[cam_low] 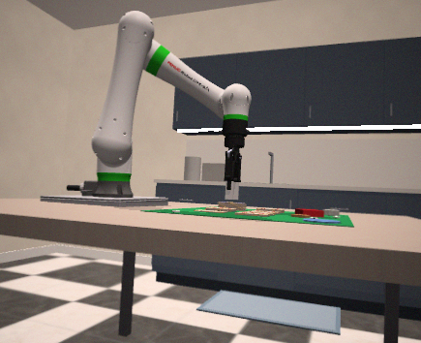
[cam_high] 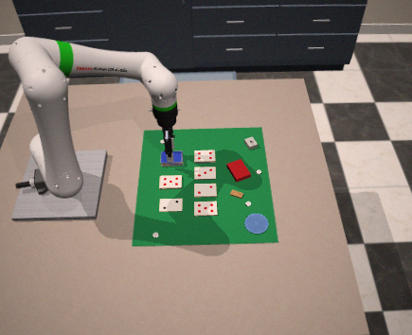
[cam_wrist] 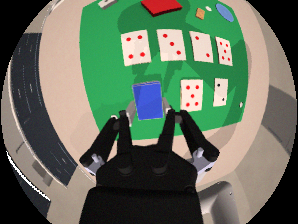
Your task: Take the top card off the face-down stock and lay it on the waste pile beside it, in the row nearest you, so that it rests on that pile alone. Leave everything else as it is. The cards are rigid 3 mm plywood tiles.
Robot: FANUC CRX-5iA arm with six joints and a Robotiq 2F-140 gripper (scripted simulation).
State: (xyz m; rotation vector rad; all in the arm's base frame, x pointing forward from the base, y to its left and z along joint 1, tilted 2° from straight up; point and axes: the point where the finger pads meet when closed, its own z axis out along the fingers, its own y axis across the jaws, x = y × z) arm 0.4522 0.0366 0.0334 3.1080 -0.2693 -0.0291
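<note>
Right now the card is 4 cm below my hand. Also, from my hand: grey block 36 cm ahead, 2 cm to the left, 5 cm below; red block 27 cm ahead, 12 cm to the right, 6 cm below.
</note>
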